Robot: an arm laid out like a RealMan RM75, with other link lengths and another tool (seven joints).
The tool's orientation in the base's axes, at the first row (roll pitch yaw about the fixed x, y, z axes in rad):
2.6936 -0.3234 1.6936
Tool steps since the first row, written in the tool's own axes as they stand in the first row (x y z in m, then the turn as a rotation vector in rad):
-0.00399 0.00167 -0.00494 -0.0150 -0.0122 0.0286
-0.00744 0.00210 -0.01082 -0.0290 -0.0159 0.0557
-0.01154 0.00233 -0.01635 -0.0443 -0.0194 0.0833
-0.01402 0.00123 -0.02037 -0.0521 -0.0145 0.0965
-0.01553 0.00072 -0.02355 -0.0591 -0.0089 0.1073
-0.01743 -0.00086 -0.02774 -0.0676 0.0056 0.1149
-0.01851 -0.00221 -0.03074 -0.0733 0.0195 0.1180
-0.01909 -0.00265 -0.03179 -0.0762 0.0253 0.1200
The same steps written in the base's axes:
0.00004 -0.00546 0.00364 0.0019 -0.0041 -0.0342
-0.00149 -0.01071 0.00774 0.0109 -0.0081 -0.0633
-0.00299 -0.01644 0.01126 0.0204 -0.0131 -0.0932
-0.00529 -0.02010 0.01346 0.0309 -0.0161 -0.1050
-0.00684 -0.02258 0.01549 0.0411 -0.0192 -0.1141
-0.00971 -0.02574 0.01781 0.0583 -0.0250 -0.1174
-0.01200 -0.02773 0.01948 0.0729 -0.0297 -0.1161
-0.01275 -0.02862 0.02001 0.0793 -0.0319 -0.1164

